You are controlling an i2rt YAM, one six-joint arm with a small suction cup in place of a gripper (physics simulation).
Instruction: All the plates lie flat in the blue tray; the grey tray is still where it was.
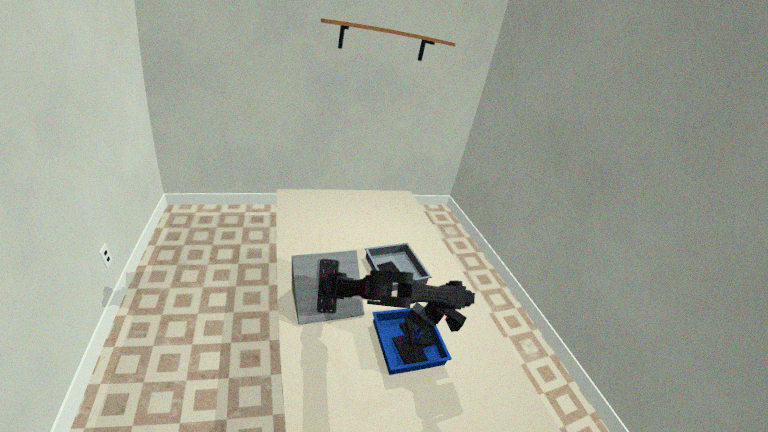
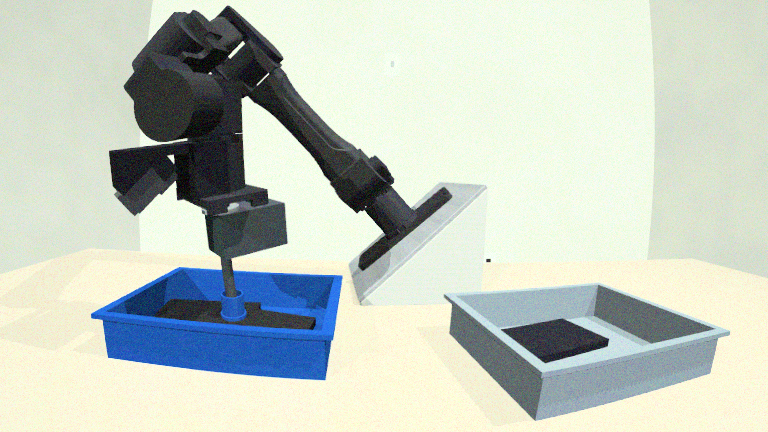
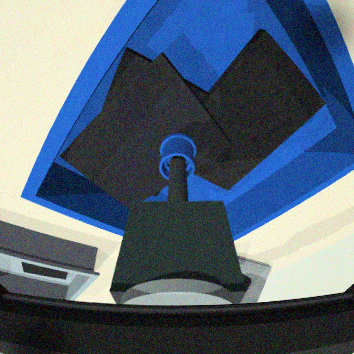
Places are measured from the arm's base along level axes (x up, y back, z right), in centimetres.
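Pixels of known places: hand, tool point: (image 1: 415, 335) (image 2: 235, 317) (image 3: 177, 147); arm's base, link origin: (image 1: 327, 286) (image 2: 405, 230).
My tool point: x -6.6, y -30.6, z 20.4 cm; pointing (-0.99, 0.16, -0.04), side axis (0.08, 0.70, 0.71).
Ahead of a thing's pixels: the offset from my tool point to its top centre.
The blue tray @(dx +2.1, dy +2.5, dz +0.9 cm) (image 1: 382, 338) (image 2: 214, 349) (image 3: 70, 102) holds two dark square plates. The larger-looking plate @(dx +0.8, dy -2.1, dz -2.3 cm) (image 3: 133, 116) (image 2: 279, 319) (image 1: 411, 349) lies low in the tray and overlaps an edge of the second plate @(dx -0.7, dy +3.2, dz +4.8 cm) (image 3: 260, 91). My suction cup (image 2: 233, 310) (image 3: 177, 154) stands upright on the first plate inside the tray, with suction off. The grey tray @(dx +2.1, dy -2.4, dz -37.8 cm) (image 2: 591, 387) (image 1: 394, 248) stands apart from the blue one, and one dark plate @(dx -1.6, dy +0.6, dz -35.6 cm) (image 2: 555, 338) (image 1: 387, 265) lies flat in it.
The arm's grey wedge base (image 2: 429, 257) (image 1: 306, 285) stands on the beige table between and behind the two trays. The arm reaches from it over the grey tray's side. A wooden shelf (image 1: 387, 31) hangs high on the back wall.
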